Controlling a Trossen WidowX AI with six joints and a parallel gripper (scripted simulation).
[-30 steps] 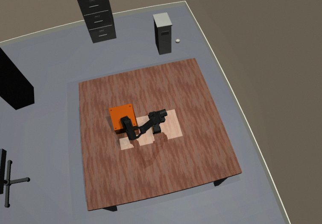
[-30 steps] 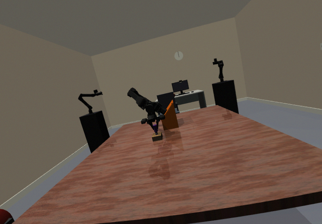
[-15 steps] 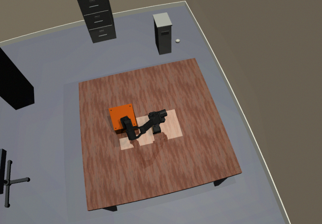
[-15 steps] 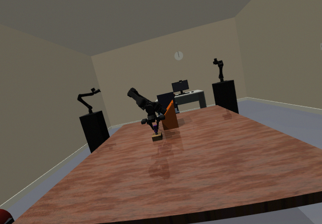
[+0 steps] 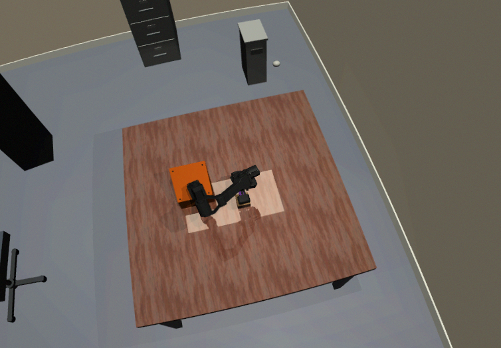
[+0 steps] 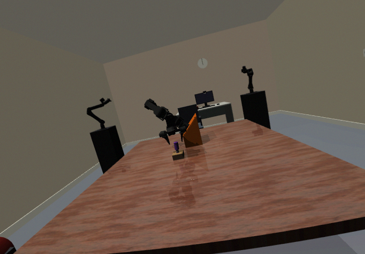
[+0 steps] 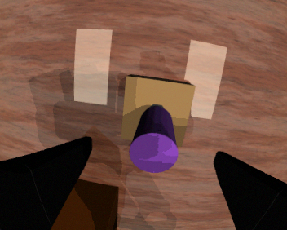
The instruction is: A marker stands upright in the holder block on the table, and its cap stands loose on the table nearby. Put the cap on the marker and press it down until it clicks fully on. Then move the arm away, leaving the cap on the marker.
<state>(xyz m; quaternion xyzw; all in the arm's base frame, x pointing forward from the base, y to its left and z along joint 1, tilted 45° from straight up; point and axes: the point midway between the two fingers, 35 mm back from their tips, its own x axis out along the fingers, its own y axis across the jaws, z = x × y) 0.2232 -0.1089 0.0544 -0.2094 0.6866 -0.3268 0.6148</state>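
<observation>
The purple cap lies 2 cm below my gripper tip. Also, from my gripper tip: holder block 9 cm below.
</observation>
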